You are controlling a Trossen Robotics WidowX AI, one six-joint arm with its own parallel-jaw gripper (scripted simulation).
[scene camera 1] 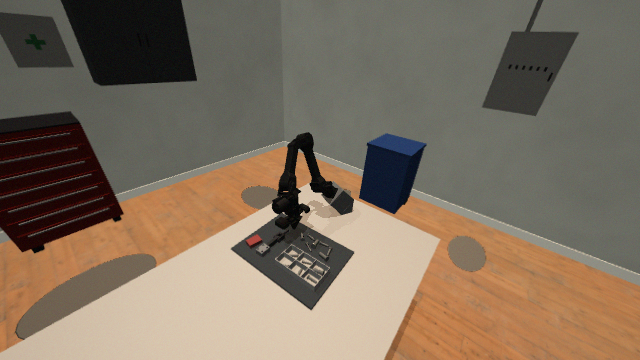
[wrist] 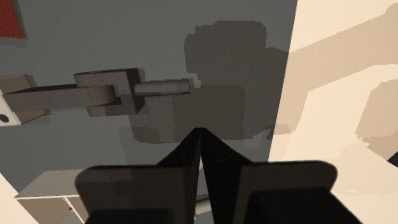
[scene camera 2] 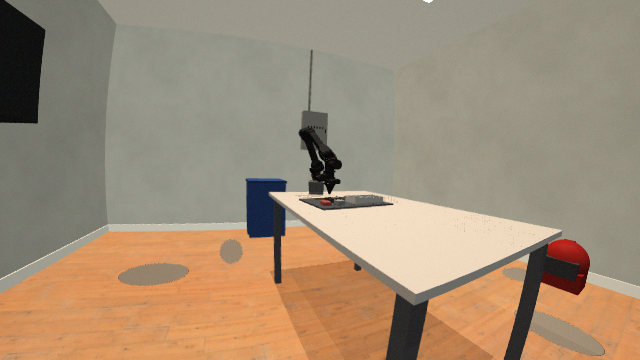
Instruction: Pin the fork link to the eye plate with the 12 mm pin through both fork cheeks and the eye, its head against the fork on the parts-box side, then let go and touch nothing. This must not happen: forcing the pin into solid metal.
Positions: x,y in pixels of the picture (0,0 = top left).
Scene:
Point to an eye plate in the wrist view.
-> At 70,95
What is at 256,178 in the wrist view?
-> The gripper.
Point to a fork link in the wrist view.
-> At 132,92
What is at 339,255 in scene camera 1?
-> A dark mat.

